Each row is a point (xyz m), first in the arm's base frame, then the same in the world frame.
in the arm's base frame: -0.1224 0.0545 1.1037
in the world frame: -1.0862 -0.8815 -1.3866
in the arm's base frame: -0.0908 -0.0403 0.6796
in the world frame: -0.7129 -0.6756 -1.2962
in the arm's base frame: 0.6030 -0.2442 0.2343
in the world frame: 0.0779 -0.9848 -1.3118
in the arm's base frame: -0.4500 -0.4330 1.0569
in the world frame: -1.0665 -0.4642 -1.8021
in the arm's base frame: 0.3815 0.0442 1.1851
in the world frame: -0.8674 -1.3395 -1.4418
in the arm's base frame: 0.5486 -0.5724 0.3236
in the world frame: 0.0903 -0.9020 -1.6459
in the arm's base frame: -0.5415 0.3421 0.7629
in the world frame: -1.1536 -0.4354 -0.9731
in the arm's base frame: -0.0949 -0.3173 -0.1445
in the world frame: 0.0076 -0.1979 -1.2035
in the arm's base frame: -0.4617 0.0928 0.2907
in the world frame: -0.6650 -0.2078 -1.0041
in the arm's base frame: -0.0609 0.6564 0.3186
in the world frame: -0.6555 -0.6957 -0.5134
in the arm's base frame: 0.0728 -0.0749 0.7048
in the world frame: -0.6304 -0.8160 -1.3421
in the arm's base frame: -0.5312 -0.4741 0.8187
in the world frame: -0.9155 -0.2690 -1.7380
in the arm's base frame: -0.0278 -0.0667 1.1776
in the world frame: -1.0497 -0.9668 -1.5298
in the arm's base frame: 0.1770 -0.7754 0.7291
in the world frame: -0.3555 -0.7411 -1.9909
